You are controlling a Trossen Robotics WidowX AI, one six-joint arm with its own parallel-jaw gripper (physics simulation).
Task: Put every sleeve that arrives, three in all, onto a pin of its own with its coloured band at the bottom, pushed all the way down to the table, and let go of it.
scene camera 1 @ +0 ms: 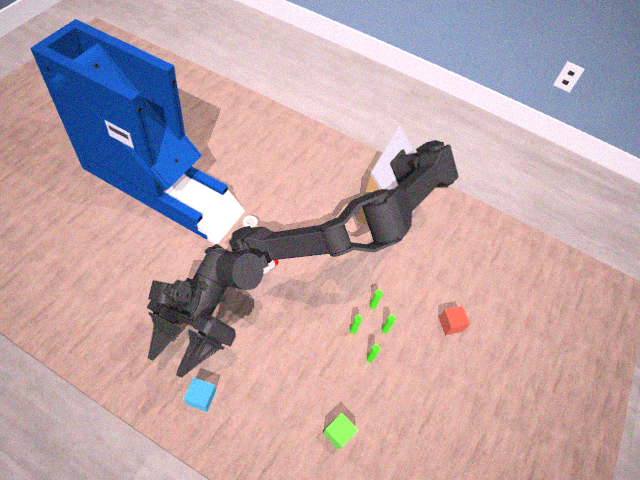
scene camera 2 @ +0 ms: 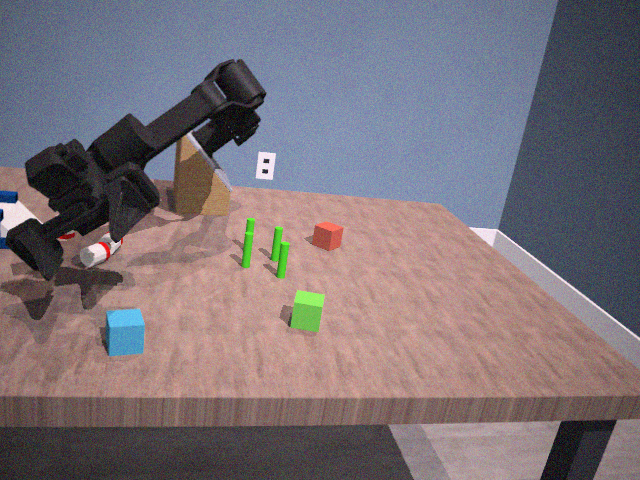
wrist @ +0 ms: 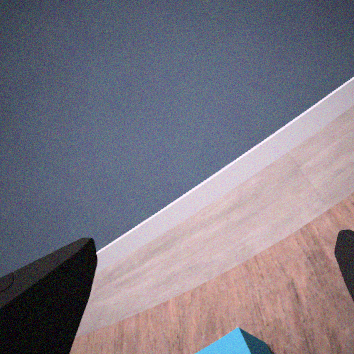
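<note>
Several bare green pins point(scene camera 1: 375, 299) point(scene camera 2: 247, 250) stand upright on the table. A white sleeve point(scene camera 1: 250, 221) stands by the blue chute's white tip; its red band point(scene camera 2: 66, 235) shows low down, partly behind the arm. On the table under the arm, a white sleeve with a red band point(scene camera 2: 95, 254) lies on its side. Behind it shows more white with a red band point(scene camera 1: 276, 262) point(scene camera 2: 121, 240), seemingly another lying sleeve; a finger and the arm hide parts. My gripper point(scene camera 1: 165, 365) point(scene camera 2: 81, 258) point(wrist: 221, 249) is open and empty above the table, to the sleeves' front left.
A blue cube point(scene camera 1: 199, 394) point(scene camera 2: 125, 333) point(wrist: 230, 345) is just in front of my fingers. A green cube point(scene camera 1: 340, 430) point(scene camera 2: 307, 311) and a red cube point(scene camera 1: 454, 320) point(scene camera 2: 327, 236) stand near the pins. The tall blue dispenser point(scene camera 1: 93, 118) is at the back left. A wooden wedge point(scene camera 2: 199, 191) stands by the arm's base.
</note>
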